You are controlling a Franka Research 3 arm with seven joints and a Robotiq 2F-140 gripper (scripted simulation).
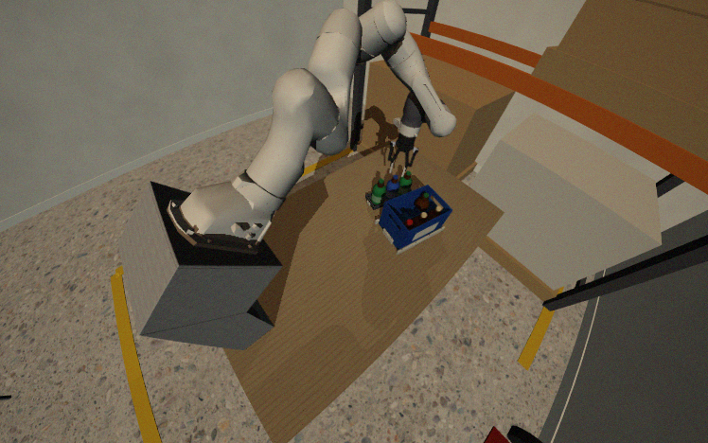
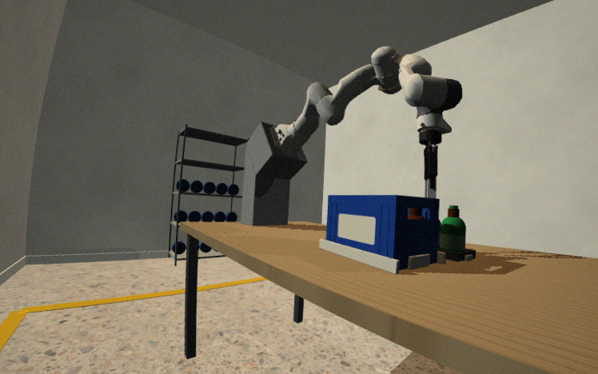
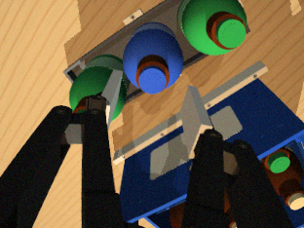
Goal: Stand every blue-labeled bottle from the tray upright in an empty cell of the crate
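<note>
The blue-labeled bottle is 130 mm below my hand. From my hand the other things lie so: dark tray 200 mm below; crate 120 mm behind, 190 mm to the right, 130 mm below.
</note>
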